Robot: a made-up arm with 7 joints.
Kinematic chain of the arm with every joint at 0, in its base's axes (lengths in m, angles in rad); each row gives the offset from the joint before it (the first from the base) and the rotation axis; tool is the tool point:
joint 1: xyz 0 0 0.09 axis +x
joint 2: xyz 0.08 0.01 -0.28 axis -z
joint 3: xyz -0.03 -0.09 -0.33 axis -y
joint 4: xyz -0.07 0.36 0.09 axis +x
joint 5: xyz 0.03 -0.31 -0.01 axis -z
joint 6: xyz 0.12 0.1 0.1 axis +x
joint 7: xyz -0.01 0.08 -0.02 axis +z
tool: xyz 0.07 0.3 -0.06
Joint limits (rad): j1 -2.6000..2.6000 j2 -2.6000..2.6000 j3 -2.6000..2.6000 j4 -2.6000..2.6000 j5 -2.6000..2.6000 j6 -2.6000..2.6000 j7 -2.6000..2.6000
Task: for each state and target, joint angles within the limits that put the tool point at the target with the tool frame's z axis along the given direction. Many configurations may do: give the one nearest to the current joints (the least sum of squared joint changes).
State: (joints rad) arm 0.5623 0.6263 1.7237 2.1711 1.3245 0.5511 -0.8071
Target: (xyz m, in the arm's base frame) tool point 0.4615 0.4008 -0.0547 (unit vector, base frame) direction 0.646 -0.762 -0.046
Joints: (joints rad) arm -0.1438 0.5467 1.9319 2.4686 1.0437 0.5846 -0.8456
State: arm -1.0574 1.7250 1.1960 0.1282 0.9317 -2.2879 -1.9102
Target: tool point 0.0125 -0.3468 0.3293 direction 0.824 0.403 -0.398
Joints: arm -1.5797 0.9148 1.0404 0.6466 0.5442 -2.1003 -1.8566
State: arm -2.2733 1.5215 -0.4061 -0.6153 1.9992 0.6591 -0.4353
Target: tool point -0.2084 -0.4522 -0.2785 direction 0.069 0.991 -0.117
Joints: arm -1.8201 2.1832 0.0043 -0.2526 2.6000 -0.1399 -0.7477
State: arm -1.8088 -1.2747 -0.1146 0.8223 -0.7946 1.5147 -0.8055
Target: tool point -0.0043 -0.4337 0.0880 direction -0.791 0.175 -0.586
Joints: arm -1.1707 -1.7788 0.3001 1.4345 -1.2975 2.3209 -1.4906
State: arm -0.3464 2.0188 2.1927 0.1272 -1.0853 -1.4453 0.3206
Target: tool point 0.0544 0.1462 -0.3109 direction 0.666 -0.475 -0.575
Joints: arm 0.4346 1.7142 2.2812 0.0017 -0.6844 -1.7970 0.2208
